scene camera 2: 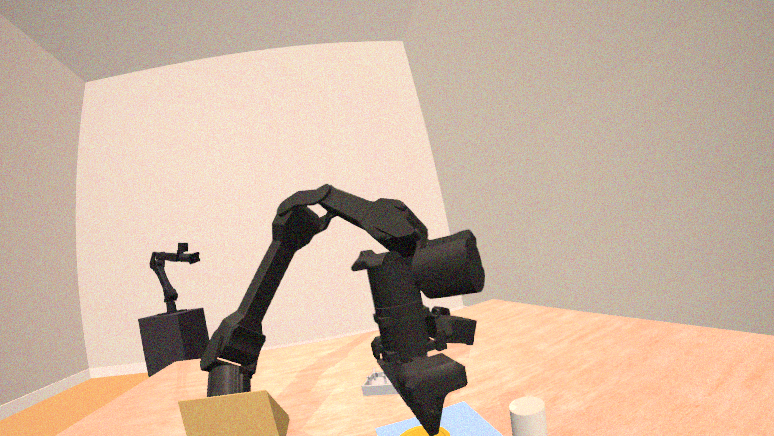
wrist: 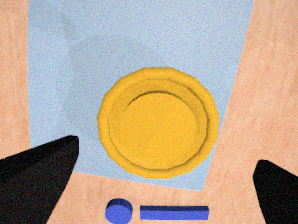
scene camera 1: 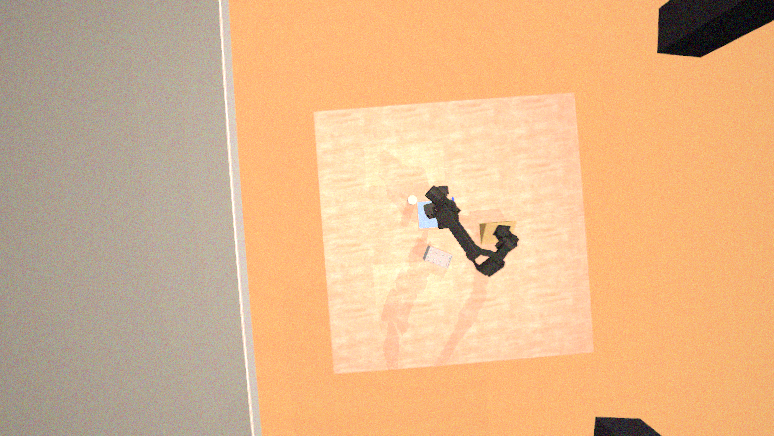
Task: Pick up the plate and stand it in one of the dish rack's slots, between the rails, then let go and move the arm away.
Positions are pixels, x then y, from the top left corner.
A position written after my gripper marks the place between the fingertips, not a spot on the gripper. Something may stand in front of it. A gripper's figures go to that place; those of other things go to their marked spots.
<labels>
My gripper (wrist: 168, 157) is 10 cm from the lens. A yellow plate (wrist: 157, 123): 13 cm from the lens. A light blue mat (wrist: 73, 60) is 15 cm from the lens.
</labels>
